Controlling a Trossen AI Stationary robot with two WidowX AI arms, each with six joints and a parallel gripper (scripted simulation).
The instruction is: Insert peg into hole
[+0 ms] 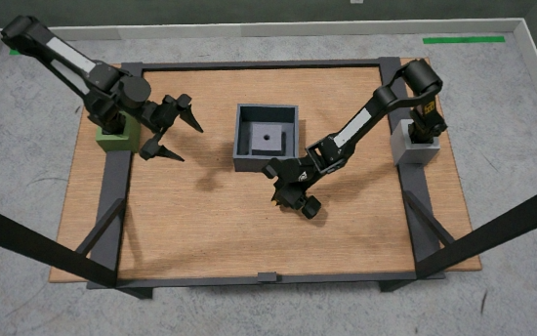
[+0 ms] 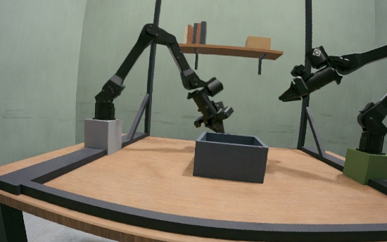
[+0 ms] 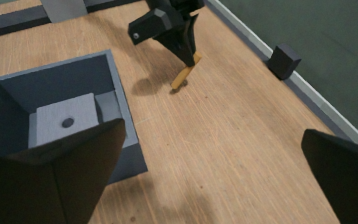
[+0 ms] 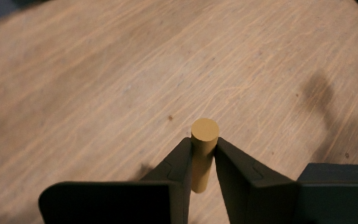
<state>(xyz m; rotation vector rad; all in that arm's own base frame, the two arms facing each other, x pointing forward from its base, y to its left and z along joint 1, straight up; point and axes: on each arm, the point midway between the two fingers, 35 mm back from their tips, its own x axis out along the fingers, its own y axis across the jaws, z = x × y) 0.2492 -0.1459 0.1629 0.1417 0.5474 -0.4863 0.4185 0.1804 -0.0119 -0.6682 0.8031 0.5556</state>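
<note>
My right gripper is now 2 cm to the right of the peg and 4 cm above it. From my right hand the other things lie so: grey plate: 21 cm ahead, 5 cm to the left, 6 cm below; box: 21 cm ahead, 5 cm to the left, 8 cm below.
</note>
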